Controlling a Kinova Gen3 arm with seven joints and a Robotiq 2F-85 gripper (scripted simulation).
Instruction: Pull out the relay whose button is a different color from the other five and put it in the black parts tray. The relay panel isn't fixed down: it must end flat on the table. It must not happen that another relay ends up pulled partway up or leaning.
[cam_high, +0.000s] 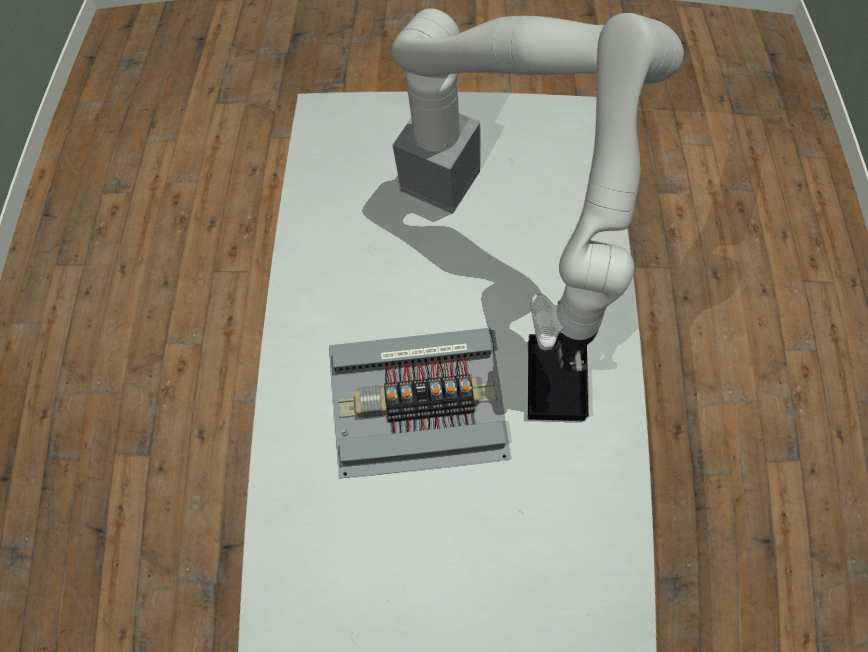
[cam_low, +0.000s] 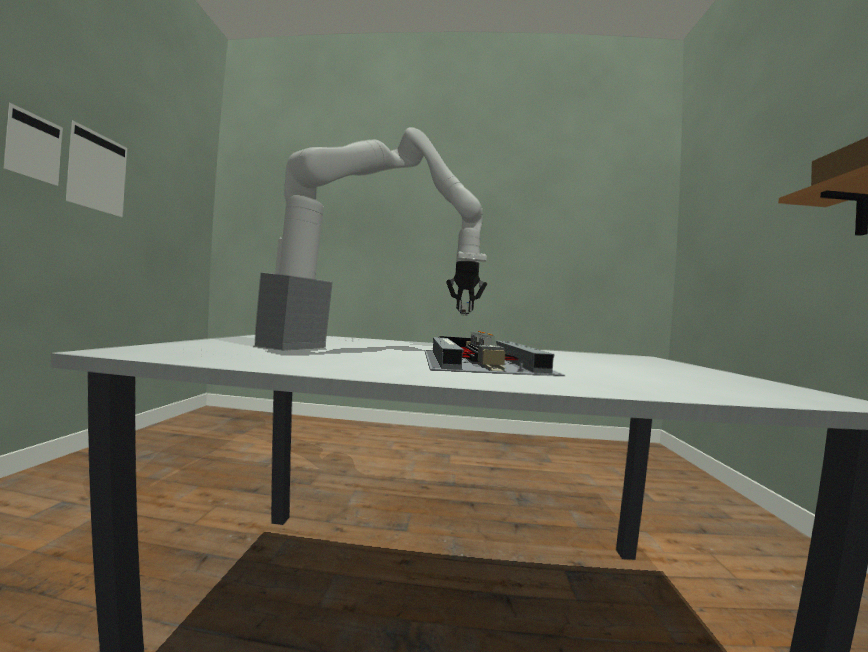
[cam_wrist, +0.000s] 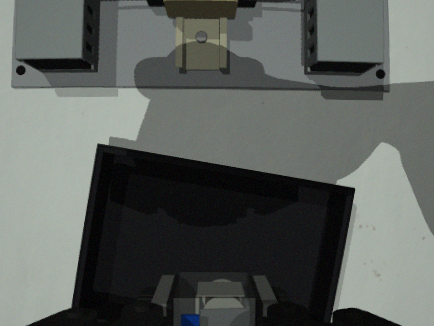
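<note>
Right now my hand is 1 cm above the blue-button relay. From my hand the other things lie so: black parts tray: 12 cm below; then grey relay panel: 26 cm to the right, 12 cm below, 5 cm ahead.
</note>
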